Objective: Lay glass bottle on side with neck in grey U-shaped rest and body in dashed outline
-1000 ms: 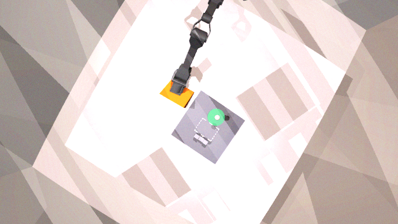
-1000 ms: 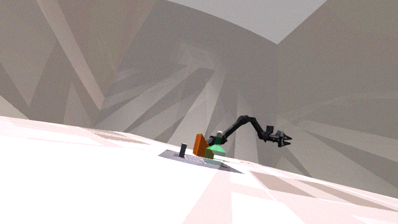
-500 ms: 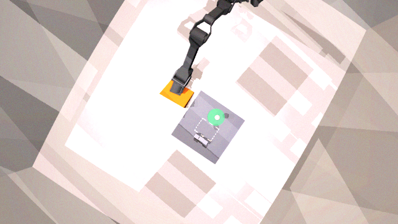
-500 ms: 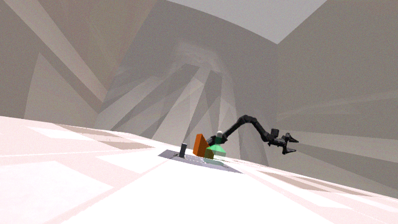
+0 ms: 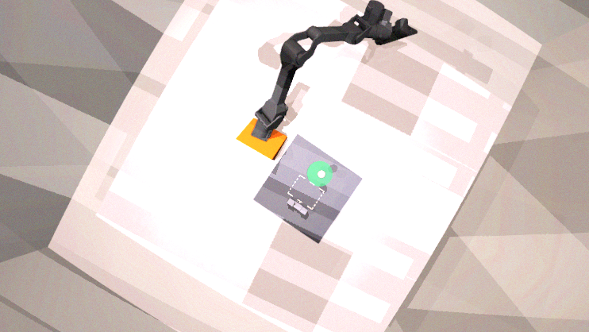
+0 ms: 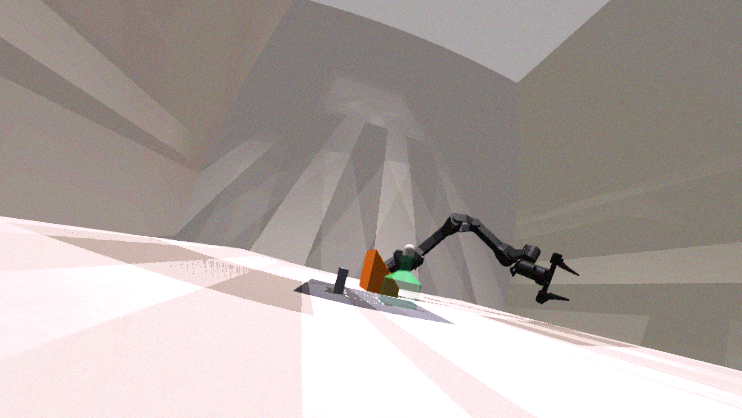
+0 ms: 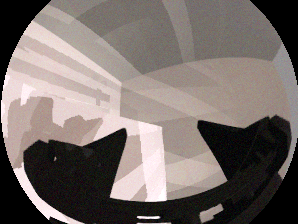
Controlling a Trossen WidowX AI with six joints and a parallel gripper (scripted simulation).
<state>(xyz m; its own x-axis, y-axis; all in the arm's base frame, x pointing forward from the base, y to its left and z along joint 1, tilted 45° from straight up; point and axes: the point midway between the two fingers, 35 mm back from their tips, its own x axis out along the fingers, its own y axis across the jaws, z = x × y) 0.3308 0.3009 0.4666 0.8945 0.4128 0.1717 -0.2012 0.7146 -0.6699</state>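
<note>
My gripper tip is 610 mm to the left of the green glass bottle, 110 mm past it and 50 mm above it. Round my gripper tip: dark grey mat (690 mm to the right, 140 mm below, 120 mm behind).
</note>
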